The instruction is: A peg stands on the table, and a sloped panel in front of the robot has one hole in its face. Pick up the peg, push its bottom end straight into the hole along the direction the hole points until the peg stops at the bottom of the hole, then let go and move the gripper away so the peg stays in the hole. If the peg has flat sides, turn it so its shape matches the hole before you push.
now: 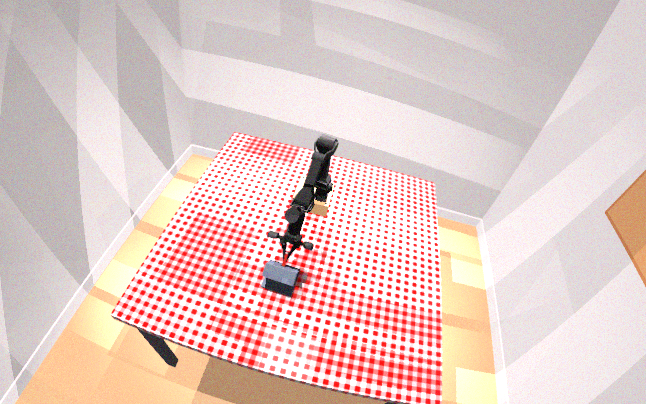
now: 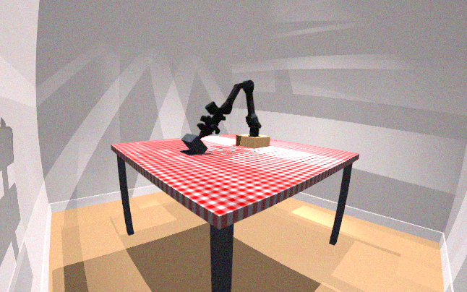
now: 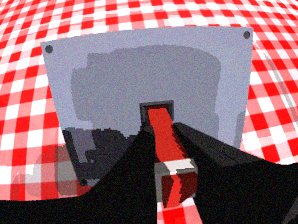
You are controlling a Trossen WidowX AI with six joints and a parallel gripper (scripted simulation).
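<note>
My gripper tip is 4 cm short of the panel and 3 cm above it. Round my gripper tip: peg 1 cm behind, 1 cm above.
</note>
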